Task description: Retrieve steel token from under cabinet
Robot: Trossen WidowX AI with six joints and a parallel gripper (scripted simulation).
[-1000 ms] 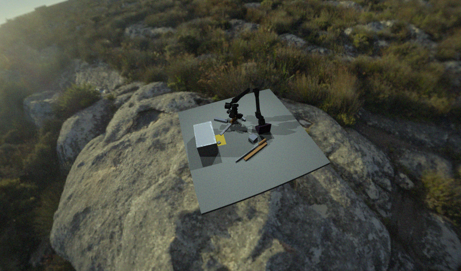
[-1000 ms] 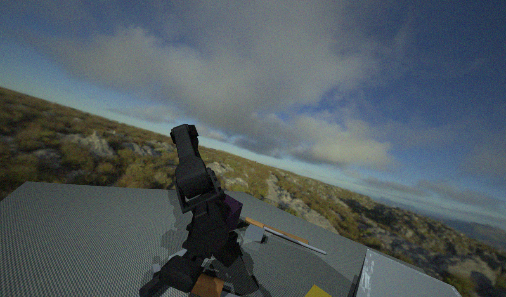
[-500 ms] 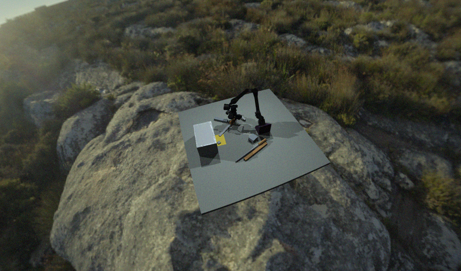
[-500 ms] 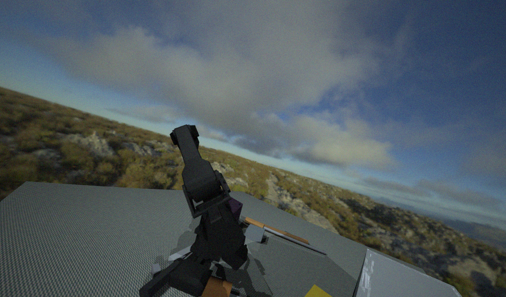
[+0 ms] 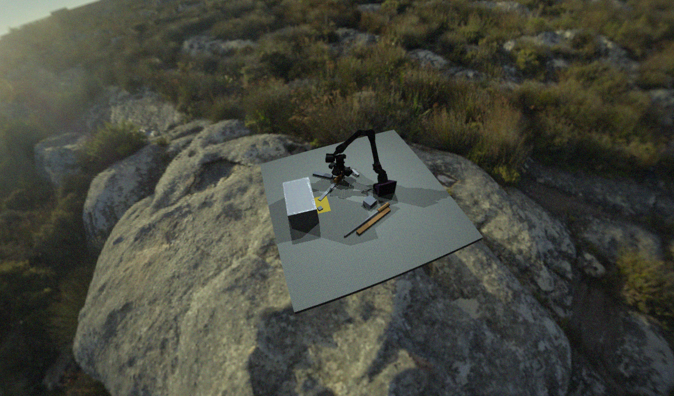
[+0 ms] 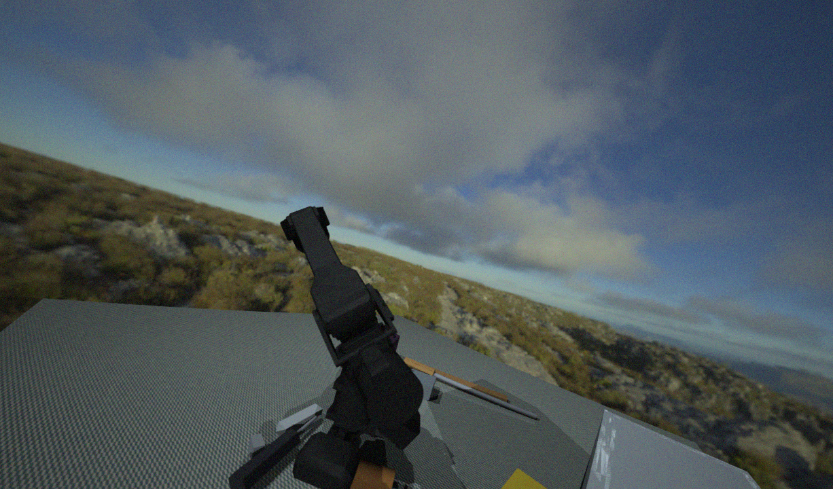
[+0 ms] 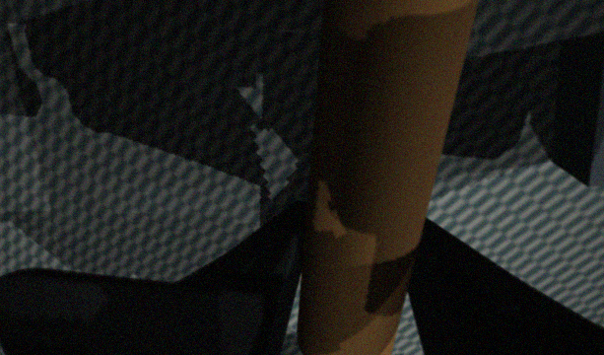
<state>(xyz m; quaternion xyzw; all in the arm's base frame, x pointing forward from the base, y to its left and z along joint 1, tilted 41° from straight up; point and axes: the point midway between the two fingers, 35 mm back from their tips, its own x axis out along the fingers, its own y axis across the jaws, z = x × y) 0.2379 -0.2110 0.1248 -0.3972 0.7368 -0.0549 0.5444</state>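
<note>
My gripper tip is now 100 mm past the small grey cube and 70 mm to the left of it. From my gripper tip the other things lie so: grey bar 120 mm behind, 10 mm to the left; grey block 330 mm to the left, 90 mm behind, 10 mm above; wooden stick 470 mm to the left, 40 mm behind.
</note>
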